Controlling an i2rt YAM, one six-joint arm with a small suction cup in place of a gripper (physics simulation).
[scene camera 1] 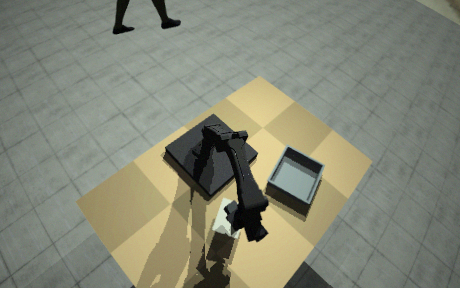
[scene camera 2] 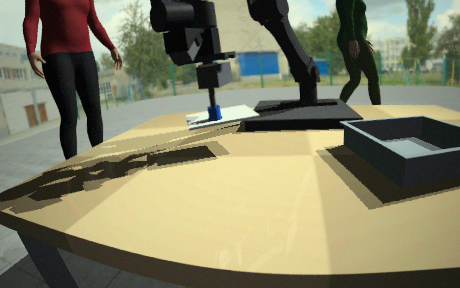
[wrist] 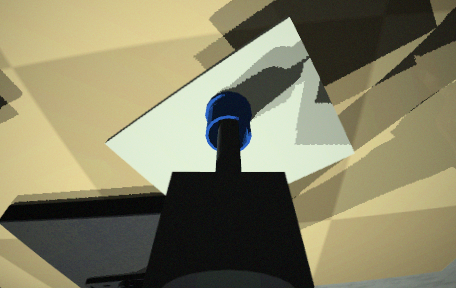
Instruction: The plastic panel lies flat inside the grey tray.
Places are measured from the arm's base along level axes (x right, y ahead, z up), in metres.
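Pixels of known places: hand at its tool point: (scene camera 2: 216, 123) (wrist: 228, 105); arm's base at its link origin: (scene camera 1: 209, 141) (scene camera 2: 309, 104) (wrist: 138, 282).
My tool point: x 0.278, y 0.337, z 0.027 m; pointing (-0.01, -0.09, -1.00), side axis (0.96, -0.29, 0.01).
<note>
Ahead of a thing's pixels: the offset from my tool point to its top centre. Level surfaces: height alone.
The white plastic panel @(dz +0.020, dx -0.006, dy -0.027 m) (scene camera 1: 220, 220) (scene camera 2: 242, 113) (wrist: 175, 135) hangs on my suction cup, roughly level and raised above the table; its shadow falls apart from it in scene camera 2. My gripper, the blue suction cup (scene camera 2: 215, 114) (wrist: 228, 120), touches the panel's upper face near its middle and holds it. In scene camera 1 the cup is hidden under the arm, which also covers part of the panel. The grey tray @(dz -0.012, dx -0.393, dy +0.113 m) (scene camera 1: 290, 199) (scene camera 2: 375, 155) stands open on the table, to the right of the panel in both scene views and apart from it. No panel lies in it.
The arm's dark base plate (scene camera 1: 185, 150) (scene camera 2: 300, 120) (wrist: 100, 245) lies close beside the panel, and on the tray's other side. The wooden table @(dz -0.062 m) (scene camera 1: 130, 187) (scene camera 2: 270, 210) carries broad shadows of the arm. People (scene camera 2: 65, 25) stand beyond the table.
</note>
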